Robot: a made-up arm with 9 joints. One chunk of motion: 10 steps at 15 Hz.
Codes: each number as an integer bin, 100 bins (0 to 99) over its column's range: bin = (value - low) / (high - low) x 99, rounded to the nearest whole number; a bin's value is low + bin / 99 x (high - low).
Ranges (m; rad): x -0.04..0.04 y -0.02..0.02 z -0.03..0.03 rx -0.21..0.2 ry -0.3..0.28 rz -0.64..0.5
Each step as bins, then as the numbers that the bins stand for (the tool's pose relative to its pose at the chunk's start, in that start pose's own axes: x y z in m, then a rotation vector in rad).
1 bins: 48 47 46 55 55 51
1 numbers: -0.0012 -0.0010 -0.0021 0.0178 0.0222 -0.0527
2 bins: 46 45 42 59 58 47
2 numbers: -0.0028 -0.0018 -0.0045 0.0343 0.0398 -0.0988
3 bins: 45 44 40 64 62 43
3 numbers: -0.0036 -0.0022 -0.0058 0.0551 0.0632 -0.1448
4 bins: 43 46 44 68 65 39
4 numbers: -0.0053 -0.0014 -0.0033 0.0716 0.0808 -0.1909
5 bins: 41 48 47 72 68 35
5 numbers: -0.0069 -0.0006 -0.0015 0.0882 0.0984 -0.2370
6 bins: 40 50 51 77 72 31
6 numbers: -0.0077 0.0002 0.0009 0.1089 0.1218 -0.2830
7 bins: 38 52 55 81 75 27
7 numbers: -0.0093 0.0010 0.0033 0.1255 0.1394 -0.3291
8 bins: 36 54 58 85 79 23
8 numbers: -0.0109 0.0018 0.0052 0.1420 0.1628 -0.3752
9 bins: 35 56 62 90 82 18
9 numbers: -0.0117 0.0026 0.0076 0.1627 0.1804 -0.4327
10 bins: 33 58 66 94 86 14
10 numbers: -0.0133 0.0034 0.0100 0.1793 0.2038 -0.4788
